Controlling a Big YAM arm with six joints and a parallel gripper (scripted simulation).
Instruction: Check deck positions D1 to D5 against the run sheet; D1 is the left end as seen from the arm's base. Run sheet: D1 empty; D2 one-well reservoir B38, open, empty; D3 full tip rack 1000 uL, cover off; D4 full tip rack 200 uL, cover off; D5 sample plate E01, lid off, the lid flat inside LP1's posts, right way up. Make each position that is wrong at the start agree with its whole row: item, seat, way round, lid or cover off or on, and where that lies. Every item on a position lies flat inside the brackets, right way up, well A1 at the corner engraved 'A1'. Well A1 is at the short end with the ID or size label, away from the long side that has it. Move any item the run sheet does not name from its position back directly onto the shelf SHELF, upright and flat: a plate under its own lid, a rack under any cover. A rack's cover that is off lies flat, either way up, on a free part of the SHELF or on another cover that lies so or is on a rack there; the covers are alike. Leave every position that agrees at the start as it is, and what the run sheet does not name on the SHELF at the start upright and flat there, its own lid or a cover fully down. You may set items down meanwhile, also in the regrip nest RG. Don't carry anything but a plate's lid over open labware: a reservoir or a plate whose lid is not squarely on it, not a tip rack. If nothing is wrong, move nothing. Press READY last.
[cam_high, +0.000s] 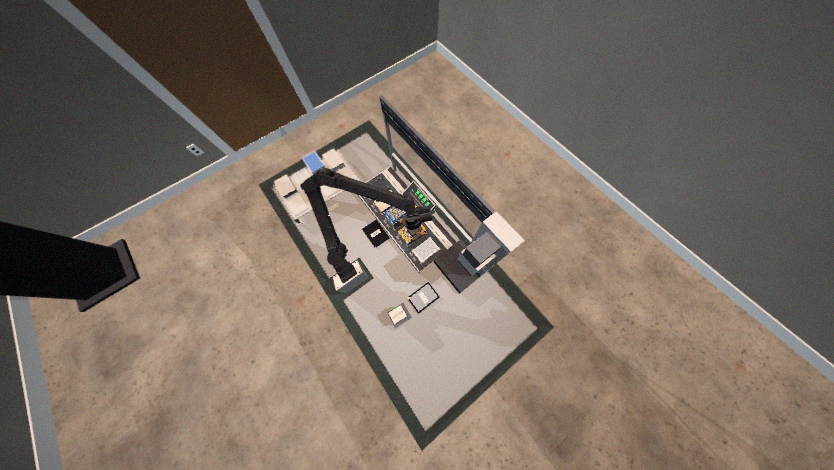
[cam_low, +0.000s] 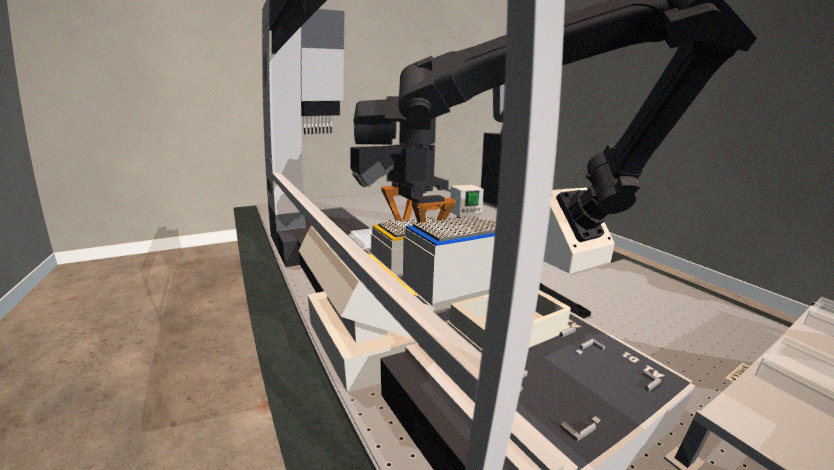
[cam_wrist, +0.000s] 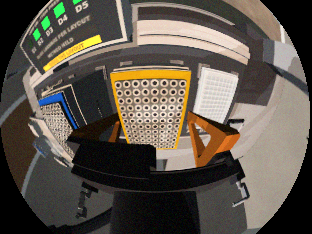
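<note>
Now: hand 1 cm past the yellow-rimmed tip rack and 1 cm above it. Also, from my hand: white sample plate 12 cm to the right, 5 cm below; then frame bar 19 cm ahead, 8 cm to the left, 7 cm above; then blue-rimmed tip rack 1 cm behind, 12 cm to the left, 1 cm above.
</note>
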